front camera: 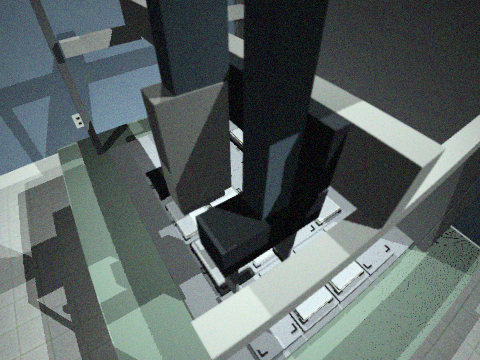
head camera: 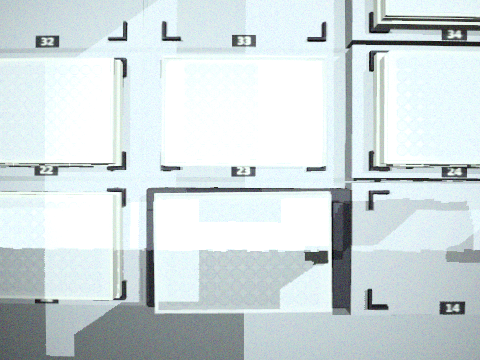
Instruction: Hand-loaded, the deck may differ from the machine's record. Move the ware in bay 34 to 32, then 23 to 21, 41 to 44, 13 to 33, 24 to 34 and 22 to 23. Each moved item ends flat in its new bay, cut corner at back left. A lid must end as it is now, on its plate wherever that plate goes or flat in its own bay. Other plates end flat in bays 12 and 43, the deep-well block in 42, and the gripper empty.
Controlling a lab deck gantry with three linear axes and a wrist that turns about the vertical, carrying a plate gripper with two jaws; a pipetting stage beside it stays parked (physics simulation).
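Places are measured from the robot's base along level axes (x ahead, y left, z up), in metres.
Pixels of known places: gripper, between the fingertips: (front camera: 257, 271); robot's base, origin of its link: (front camera: 146, 174).
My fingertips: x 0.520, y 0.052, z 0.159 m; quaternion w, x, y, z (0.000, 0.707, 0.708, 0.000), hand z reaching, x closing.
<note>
For each thing: its top centre in the pictures, then the offset to it from my fingertips. "pt": a spot on its surface instead.
- dark base, a spot on its surface: (head camera: 342, 290) pt 0.129 m down, 0.057 m back, 0.035 m right
- bay 23, a spot on its surface: (head camera: 243, 112) pt 0.145 m down, 0.128 m back, 0.096 m left
- bay 22, a spot on its surface: (head camera: 60, 110) pt 0.145 m down, 0.271 m back, 0.098 m left
- bay 12, a spot on its surface: (head camera: 60, 220) pt 0.145 m down, 0.271 m back, 0.012 m left
- dark item, centre of its top: (front camera: 165, 179) 0.151 m down, 0.456 m back, 0.009 m right
- White ware, centre of its top: (front camera: 314, 200) 0.145 m down, 0.128 m back, 0.312 m left
The gripper (front camera: 259, 270) hangs low over the bay 13 side of the deck, its jaws apart; its body hides much of what is below. In the head view, a white plate (head camera: 295, 235) sits over a dark base (head camera: 342, 290) in bay 13. White ware stands in bay 23 (head camera: 243, 112), bay 22 (head camera: 60, 110) and bay 12 (head camera: 60, 220). A white plate (front camera: 315, 304) (head camera: 435, 105) is in bay 24 and another (front camera: 347, 276) (head camera: 435, 7) in bay 34. Bays 32 and 33 show bare corner marks. Bay 42 is hidden in the front view.
A pale beam (front camera: 280, 285) crosses in front of the deck. The dark gripper column (front camera: 282, 100) and a grey block (front camera: 195, 145) block the middle. A dark item (front camera: 159, 182) sits in bay 11. White ware (front camera: 329, 211) shows at bay 43. Bay 14 shows bare corner marks.
</note>
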